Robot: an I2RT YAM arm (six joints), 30 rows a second.
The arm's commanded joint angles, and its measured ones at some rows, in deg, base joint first. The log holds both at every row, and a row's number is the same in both.
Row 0, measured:
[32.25 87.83 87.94 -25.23 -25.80 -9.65]
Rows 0 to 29, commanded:
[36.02 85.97 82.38 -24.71 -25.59 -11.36]
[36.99 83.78 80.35 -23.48 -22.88 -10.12]
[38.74 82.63 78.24 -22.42 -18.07 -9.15]
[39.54 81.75 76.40 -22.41 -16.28 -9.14]
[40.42 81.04 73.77 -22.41 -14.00 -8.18]
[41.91 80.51 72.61 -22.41 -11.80 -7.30]
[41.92 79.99 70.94 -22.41 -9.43 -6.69]
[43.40 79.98 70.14 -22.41 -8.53 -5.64]
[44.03 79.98 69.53 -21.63 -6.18 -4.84]
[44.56 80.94 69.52 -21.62 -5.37 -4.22]
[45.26 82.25 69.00 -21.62 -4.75 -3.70]
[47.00 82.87 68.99 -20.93 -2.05 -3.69]
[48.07 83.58 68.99 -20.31 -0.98 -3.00]
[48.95 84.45 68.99 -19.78 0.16 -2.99]
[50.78 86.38 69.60 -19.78 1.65 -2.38]
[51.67 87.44 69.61 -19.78 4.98 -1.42]
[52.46 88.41 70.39 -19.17 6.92 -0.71]
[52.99 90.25 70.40 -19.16 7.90 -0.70]
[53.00 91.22 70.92 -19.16 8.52 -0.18]
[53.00 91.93 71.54 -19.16 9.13 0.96]
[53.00 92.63 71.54 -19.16 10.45 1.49]
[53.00 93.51 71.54 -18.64 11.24 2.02]
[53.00 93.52 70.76 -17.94 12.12 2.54]
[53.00 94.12 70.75 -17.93 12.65 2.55]
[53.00 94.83 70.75 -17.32 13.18 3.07]
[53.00 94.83 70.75 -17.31 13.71 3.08]
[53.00 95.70 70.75 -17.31 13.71 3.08]
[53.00 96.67 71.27 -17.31 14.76 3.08]
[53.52 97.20 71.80 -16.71 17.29 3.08]
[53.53 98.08 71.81 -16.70 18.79 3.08]
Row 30, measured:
[53.01 96.25 69.34 -20.82 12.60 1.96]
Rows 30 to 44, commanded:
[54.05 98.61 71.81 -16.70 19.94 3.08]
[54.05 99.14 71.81 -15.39 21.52 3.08]
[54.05 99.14 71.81 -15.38 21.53 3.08]
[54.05 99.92 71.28 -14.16 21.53 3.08]
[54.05 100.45 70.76 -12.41 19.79 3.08]
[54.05 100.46 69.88 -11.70 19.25 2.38]
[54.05 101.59 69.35 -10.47 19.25 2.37]
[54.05 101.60 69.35 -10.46 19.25 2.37]
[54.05 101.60 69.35 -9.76 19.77 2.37]
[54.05 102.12 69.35 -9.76 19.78 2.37]
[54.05 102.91 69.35 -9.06 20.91 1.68]
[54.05 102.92 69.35 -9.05 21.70 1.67]
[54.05 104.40 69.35 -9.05 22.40 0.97]
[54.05 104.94 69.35 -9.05 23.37 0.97]
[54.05 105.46 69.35 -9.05 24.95 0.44]
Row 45, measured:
[53.87 103.50 69.71 -12.82 19.97 1.74]
